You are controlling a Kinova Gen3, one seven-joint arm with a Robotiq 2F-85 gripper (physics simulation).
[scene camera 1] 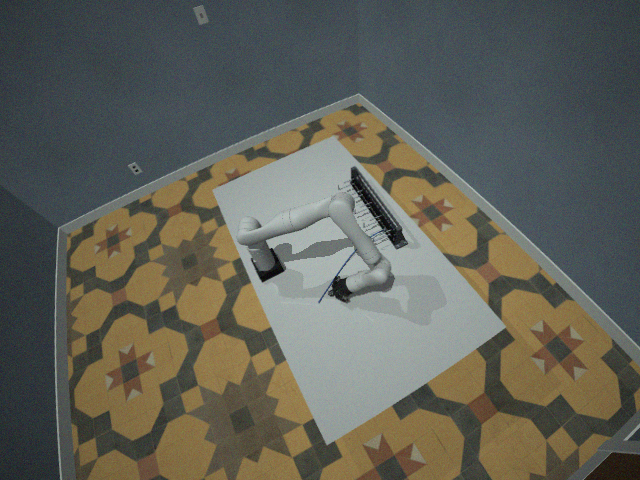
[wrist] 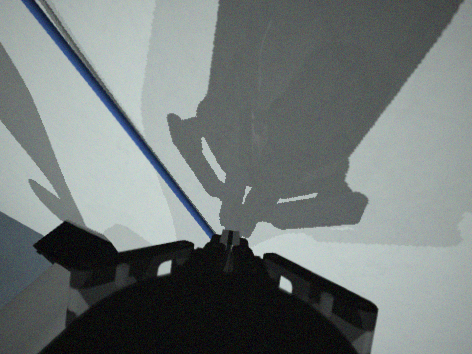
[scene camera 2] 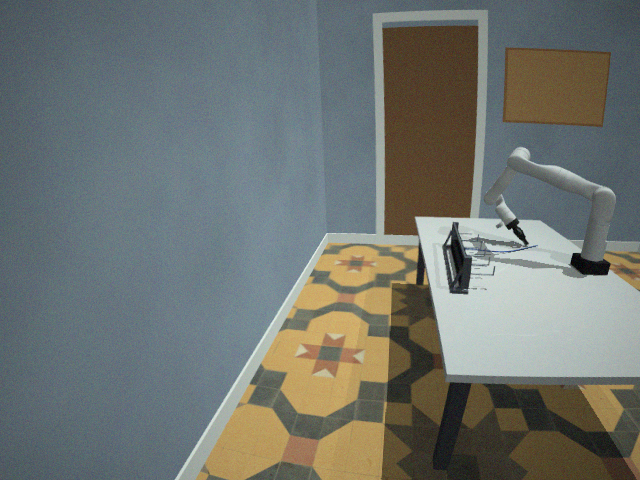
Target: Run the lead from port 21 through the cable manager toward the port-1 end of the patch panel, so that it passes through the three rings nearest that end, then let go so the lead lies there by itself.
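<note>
A thin blue lead (scene camera 1: 347, 263) (scene camera 2: 499, 250) (wrist: 129, 130) runs from the near end of the black patch panel (scene camera 1: 377, 207) (scene camera 2: 456, 259) straight out across the white table (scene camera 1: 366, 371) (scene camera 2: 499, 333), away from the panel. The wire rings of the cable manager (scene camera 1: 362, 204) (scene camera 2: 485, 263) stick out from the panel's face. My gripper (scene camera 1: 335, 291) (scene camera 2: 525, 243) (wrist: 229, 242) is low over the table near the lead's free end, and its fingers are shut together. In the wrist view the lead passes just to the left of the closed fingertips and goes out of sight behind the left finger.
The arm's base (scene camera 1: 270, 269) stands at the table's left edge, and the arm reaches across in front of the panel. The arm's shadow falls on the table under the gripper. The table stands on a tiled floor near a door (scene camera 2: 430, 124).
</note>
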